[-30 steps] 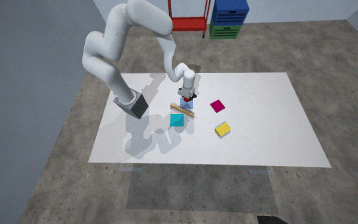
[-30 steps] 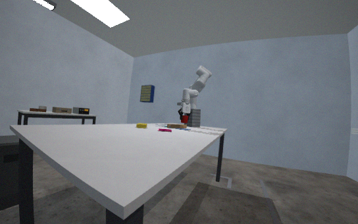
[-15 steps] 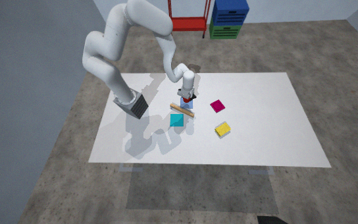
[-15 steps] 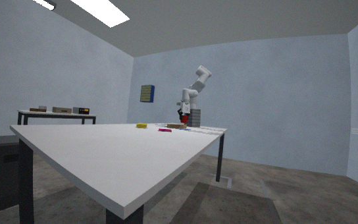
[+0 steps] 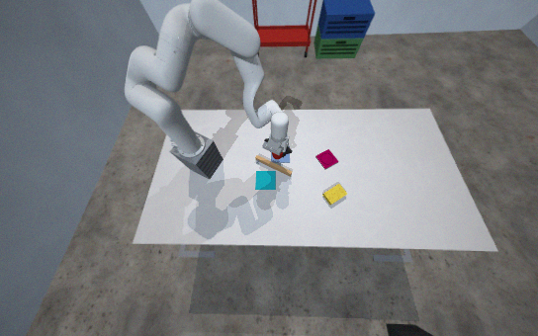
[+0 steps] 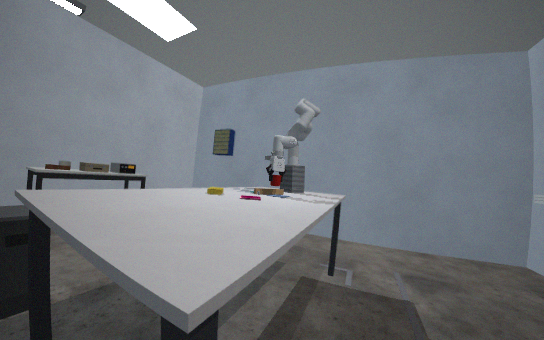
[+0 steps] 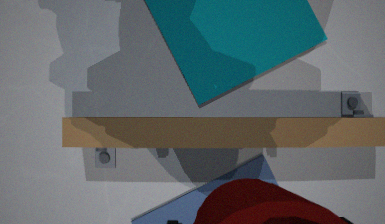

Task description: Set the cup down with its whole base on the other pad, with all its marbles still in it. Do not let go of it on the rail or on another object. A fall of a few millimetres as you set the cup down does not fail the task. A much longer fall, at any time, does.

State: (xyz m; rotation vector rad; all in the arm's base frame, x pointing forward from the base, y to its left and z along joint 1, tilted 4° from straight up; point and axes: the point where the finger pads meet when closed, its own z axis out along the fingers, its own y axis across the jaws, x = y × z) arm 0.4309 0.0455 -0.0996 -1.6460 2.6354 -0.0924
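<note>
The teal pad lies 70 mm behind my hand, 140 mm to the right of it and 110 mm below it. From my hand the other things lie so: red cup: 20 mm below; wooden rail: 20 mm behind, 50 mm to the right, 100 mm below.
</note>
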